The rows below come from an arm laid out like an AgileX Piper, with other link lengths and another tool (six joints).
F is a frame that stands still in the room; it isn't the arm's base.
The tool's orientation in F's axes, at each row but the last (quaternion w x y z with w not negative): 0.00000, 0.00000, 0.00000, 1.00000; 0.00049, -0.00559, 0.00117, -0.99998; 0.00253, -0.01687, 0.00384, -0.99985; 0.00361, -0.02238, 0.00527, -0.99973
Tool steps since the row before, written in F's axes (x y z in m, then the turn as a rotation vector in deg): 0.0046, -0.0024, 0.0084, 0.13, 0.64, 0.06; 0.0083, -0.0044, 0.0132, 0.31, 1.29, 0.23; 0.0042, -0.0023, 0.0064, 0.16, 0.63, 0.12; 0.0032, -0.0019, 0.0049, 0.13, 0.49, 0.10
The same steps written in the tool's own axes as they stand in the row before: -0.0046, 0.0024, 0.0084, -0.13, -0.64, 0.06; -0.0081, 0.0044, 0.0133, -0.31, -1.29, 0.23; -0.0040, 0.0023, 0.0066, -0.16, -0.63, 0.12; -0.0030, 0.0019, 0.0051, -0.13, -0.49, 0.10
